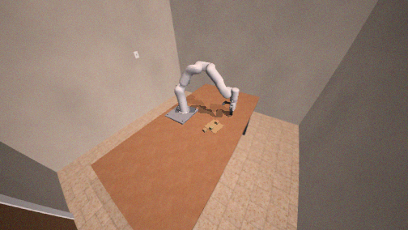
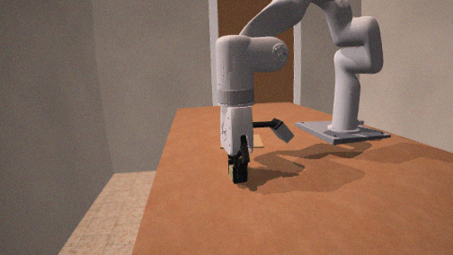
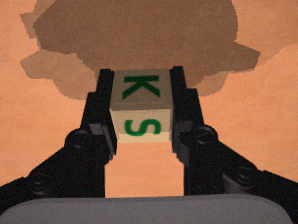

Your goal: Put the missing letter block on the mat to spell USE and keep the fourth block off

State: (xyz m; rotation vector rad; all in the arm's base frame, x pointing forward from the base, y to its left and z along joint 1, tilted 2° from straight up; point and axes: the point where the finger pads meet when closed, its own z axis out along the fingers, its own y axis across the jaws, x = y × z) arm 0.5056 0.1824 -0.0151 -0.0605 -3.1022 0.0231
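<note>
Right now my hand is 10 mm above the block. From my hand the other things lie so: mat 100 mm behind, 260 mm to the right, 20 mm below.
</note>
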